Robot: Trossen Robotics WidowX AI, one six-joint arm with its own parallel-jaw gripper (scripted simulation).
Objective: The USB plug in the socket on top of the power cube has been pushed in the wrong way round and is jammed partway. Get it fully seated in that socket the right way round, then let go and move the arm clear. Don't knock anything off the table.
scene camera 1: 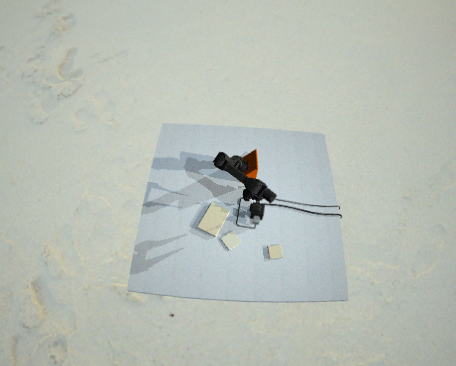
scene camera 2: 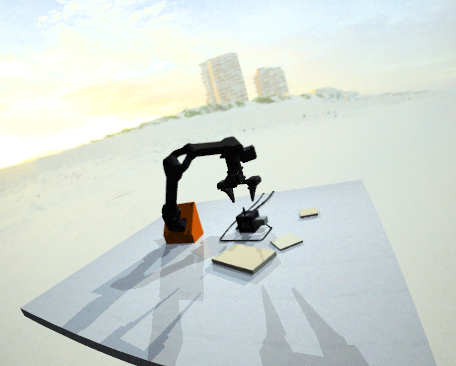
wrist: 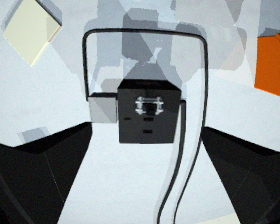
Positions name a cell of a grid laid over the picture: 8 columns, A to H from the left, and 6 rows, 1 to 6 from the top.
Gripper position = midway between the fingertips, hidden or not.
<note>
The gripper (scene camera 2: E4) is open and holds nothing.
The gripper is seen too in the wrist view (wrist: E4).
</note>
